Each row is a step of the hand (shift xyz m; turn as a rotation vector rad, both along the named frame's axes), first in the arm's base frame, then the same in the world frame.
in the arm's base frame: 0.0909 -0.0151 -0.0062 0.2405 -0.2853 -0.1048
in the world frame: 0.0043 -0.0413 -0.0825 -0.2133 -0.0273 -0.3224
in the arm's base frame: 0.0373 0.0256 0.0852 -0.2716 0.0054 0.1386
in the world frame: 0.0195 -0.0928 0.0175 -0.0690 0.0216 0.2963
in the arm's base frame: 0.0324 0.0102 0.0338 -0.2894 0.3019 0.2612
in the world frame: 0.0113 -0.0459 -0.0077 0.1966 -0.0817 0.4448
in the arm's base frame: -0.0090 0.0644 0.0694 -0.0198 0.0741 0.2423
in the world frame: 0.0503 -0.0564 0.0577 0.0319 -0.1990 0.1548
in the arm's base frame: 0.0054 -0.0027 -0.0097 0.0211 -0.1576 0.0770
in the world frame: -0.0001 0.0056 -0.0100 -0.1600 -0.0728 -0.0182
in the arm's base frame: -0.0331 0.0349 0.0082 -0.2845 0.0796 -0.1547
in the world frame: 0.0261 0.0092 0.0402 0.0438 0.2774 0.1799
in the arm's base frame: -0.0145 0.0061 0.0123 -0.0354 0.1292 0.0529
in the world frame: 0.0012 -0.0032 0.0197 0.1103 -0.0303 0.0875
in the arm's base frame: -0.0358 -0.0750 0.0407 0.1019 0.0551 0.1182
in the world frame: -0.0858 -0.0144 0.0316 0.0560 -0.1552 -0.0127
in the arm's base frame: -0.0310 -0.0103 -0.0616 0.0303 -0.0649 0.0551
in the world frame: -0.0070 0.0690 -0.0072 -0.0651 -0.0612 -0.0139
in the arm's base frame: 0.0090 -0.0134 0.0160 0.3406 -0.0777 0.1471
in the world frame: -0.0136 -0.0180 -0.0029 -0.0298 -0.2999 -0.2299
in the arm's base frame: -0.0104 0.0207 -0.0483 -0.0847 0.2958 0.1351
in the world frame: 0.0252 0.0462 -0.0102 0.2498 -0.0794 0.2102
